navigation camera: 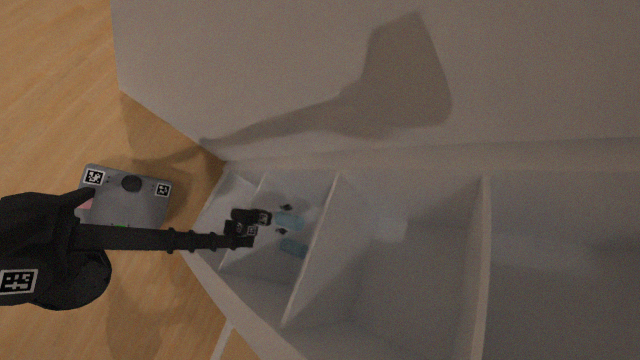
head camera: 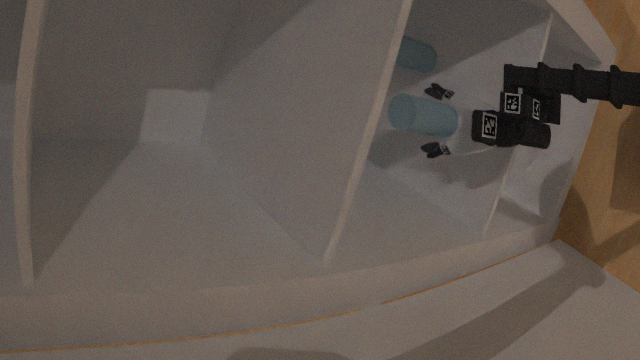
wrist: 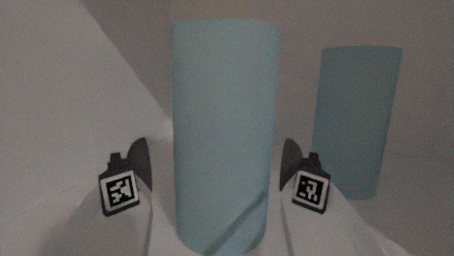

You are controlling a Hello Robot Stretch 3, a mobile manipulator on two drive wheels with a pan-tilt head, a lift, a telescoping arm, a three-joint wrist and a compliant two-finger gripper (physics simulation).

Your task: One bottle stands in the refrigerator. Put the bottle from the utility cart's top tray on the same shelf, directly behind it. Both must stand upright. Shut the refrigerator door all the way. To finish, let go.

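Seen in the pictures: gripper, fingertip midpoint: (wrist: 216, 156); robot's base, origin of the base link: (navigation camera: 131, 182).
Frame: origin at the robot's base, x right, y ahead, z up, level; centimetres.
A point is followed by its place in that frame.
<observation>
Two blue bottles stand upright on one low refrigerator shelf (head camera: 547, 37) @(y -22.0, x 35.2, z 51.2 cm). The nearer bottle (head camera: 425, 117) @(y -2.0, x 56.8, z 63.4 cm) (navigation camera: 296, 221) @(y -1.4, x 58.0, z 66.4 cm) (wrist: 225, 90) @(y -2.3, x 56.7, z 62.8 cm) is between my gripper's fingers. The other bottle (head camera: 419, 55) @(y -15.1, x 63.5, z 58.1 cm) (navigation camera: 294, 248) @(y -14.8, x 63.5, z 62.9 cm) (wrist: 357, 115) @(y -14.4, x 63.7, z 60.4 cm) is farther back and to the right in the wrist view, outside the right finger. My gripper (head camera: 431, 121) @(y -1.9, x 61.9, z 57.1 cm) (navigation camera: 283, 219) @(y -1.9, x 61.9, z 57.1 cm) (wrist: 216, 156) @(y -1.9, x 61.9, z 57.1 cm) is open around the nearer bottle, with a gap on both sides, wider on the left in the wrist view. The refrigerator door (head camera: 500, 325) @(y 28.2, x 30.0, z 68.4 cm) (navigation camera: 250, 60) @(y 33.7, x 11.1, z 89.4 cm) stands open. The cart's top tray cannot be made out.
A higher shelf (head camera: 351, 190) @(y 8.6, x 44.2, z 91.6 cm) (navigation camera: 312, 240) @(y -3.4, x 40.7, z 91.3 cm) is above the bottles, and my wrist is below its level. The refrigerator side wall is close on the left in the wrist view. My arm (navigation camera: 125, 237) @(y -9.7, x 1.2, z 68.5 cm) reaches in from my base (navigation camera: 135, 205) @(y -9.3, x 3.7, z 16.0 cm), which stands on the wooden floor outside.
</observation>
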